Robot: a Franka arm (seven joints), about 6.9 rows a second.
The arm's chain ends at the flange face. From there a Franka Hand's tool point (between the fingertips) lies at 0.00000 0.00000 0.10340 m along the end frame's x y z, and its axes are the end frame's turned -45 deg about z.
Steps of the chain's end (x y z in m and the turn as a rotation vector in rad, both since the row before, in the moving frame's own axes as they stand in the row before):
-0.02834, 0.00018, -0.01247, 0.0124, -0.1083, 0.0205
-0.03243, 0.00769, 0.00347, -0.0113, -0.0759, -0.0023
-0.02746, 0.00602, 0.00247, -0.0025, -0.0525, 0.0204
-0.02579, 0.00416, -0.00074, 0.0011, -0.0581, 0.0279
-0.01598, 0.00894, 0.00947, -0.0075, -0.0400, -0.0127
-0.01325, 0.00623, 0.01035, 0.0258, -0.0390, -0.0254
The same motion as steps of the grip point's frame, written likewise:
-0.02707, -0.02879, -0.01308, 0.0853, -0.0678, 0.0205
-0.03474, -0.02221, 0.00317, 0.0457, -0.0617, -0.0023
-0.02766, -0.01886, 0.00233, 0.0354, -0.0389, 0.0204
-0.02528, -0.01968, -0.00091, 0.0419, -0.0403, 0.0279
-0.02111, -0.00733, 0.00938, 0.0230, -0.0336, -0.0127
-0.01480, -0.00969, 0.01024, 0.0458, -0.0093, -0.0254

